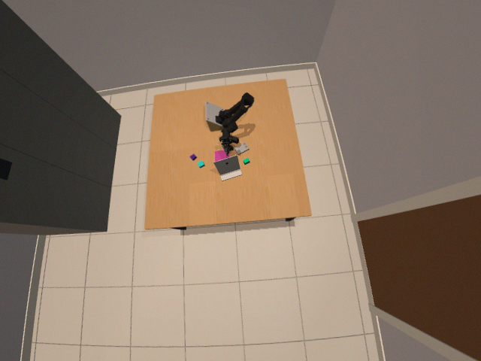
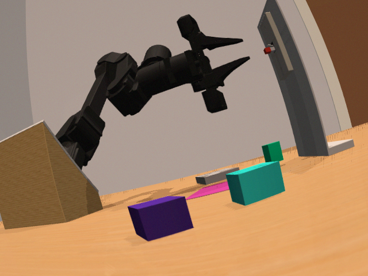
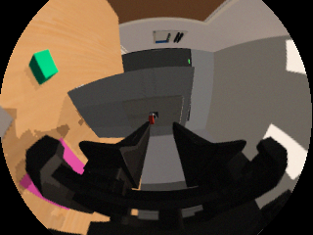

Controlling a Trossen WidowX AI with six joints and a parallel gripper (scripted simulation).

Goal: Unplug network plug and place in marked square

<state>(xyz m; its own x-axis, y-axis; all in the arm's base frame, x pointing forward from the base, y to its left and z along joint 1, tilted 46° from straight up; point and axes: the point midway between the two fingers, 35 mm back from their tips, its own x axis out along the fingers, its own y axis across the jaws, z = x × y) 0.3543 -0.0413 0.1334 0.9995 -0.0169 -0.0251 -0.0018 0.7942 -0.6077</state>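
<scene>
Right now my gripper tip is 5 cm short of the grey network plug, 1 cm to the left of it and 1 cm above it. Also, from my gripper tip: green block 1 cm behind, 13 cm to the left, 19 cm below; magenta marked square 8 cm behind, 7 cm to the right, 21 cm below; grey upright panel 7 cm ahead, 9 cm below.
</scene>
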